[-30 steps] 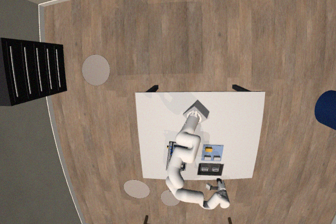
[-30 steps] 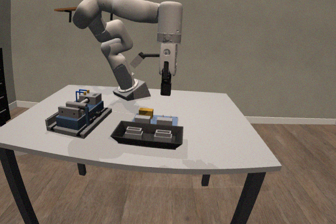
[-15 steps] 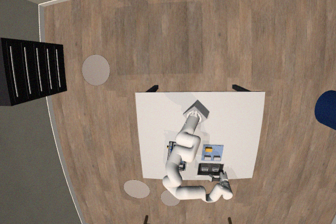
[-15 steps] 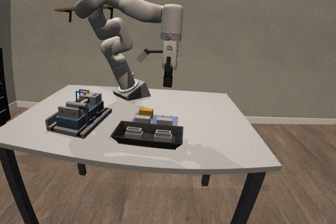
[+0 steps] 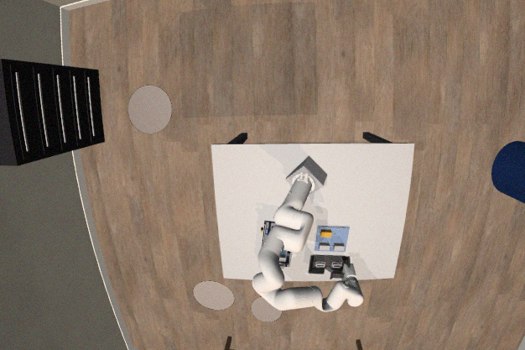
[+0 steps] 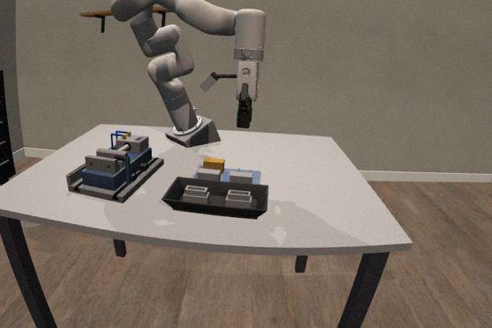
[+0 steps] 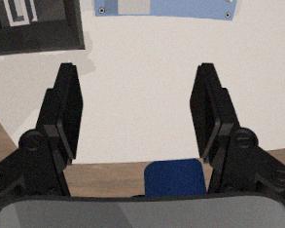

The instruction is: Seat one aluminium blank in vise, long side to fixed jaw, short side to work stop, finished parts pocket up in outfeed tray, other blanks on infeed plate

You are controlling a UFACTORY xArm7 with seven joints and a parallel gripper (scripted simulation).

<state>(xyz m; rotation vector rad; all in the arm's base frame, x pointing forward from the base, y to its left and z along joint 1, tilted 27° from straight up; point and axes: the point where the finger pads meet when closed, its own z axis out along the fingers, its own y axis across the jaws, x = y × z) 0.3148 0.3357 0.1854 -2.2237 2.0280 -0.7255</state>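
Right now the aluminium blank is 170 mm below my hand. Round my hand: brass blank (90 mm behind, 90 mm to the right, 170 mm below).
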